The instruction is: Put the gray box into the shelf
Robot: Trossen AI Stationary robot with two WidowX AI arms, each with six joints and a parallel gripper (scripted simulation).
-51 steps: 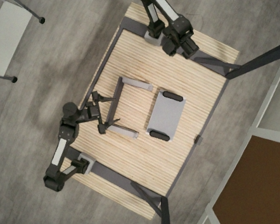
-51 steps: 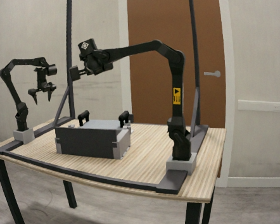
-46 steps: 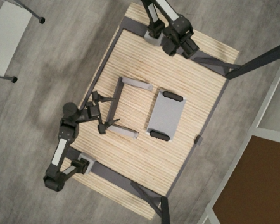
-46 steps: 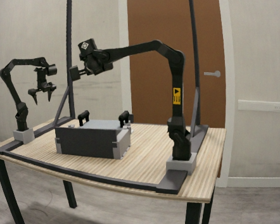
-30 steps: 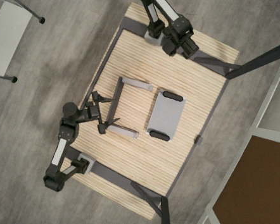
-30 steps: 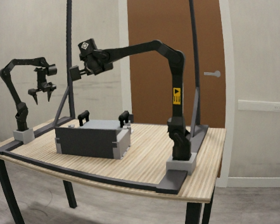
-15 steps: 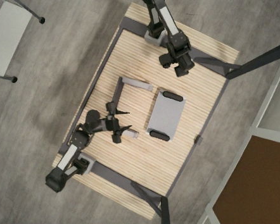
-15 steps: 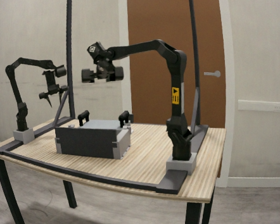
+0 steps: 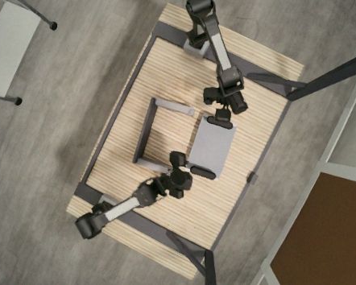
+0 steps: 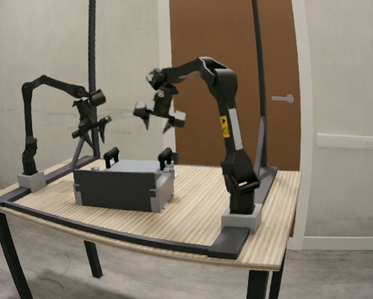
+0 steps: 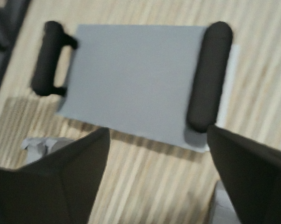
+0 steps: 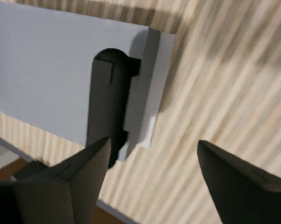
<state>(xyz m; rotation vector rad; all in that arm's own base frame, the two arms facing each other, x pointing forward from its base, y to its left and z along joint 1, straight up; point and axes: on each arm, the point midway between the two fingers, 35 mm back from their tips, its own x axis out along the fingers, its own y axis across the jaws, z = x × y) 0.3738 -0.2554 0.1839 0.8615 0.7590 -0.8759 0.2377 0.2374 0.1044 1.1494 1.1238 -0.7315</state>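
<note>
Now: left hand 50 mm past the gray box, 130 mm to the left of it and 180 mm above it. Also, from my left hand: shelf back wall: 250 mm ahead, 50 mm to the right, 140 mm below.
Now: the gray box 5 cm behind my right hand, 18 cm to the left of it and 12 cm below it. Round my right hand: shelf back wall: 26 cm ahead, 26 cm to the left, 8 cm below.
</note>
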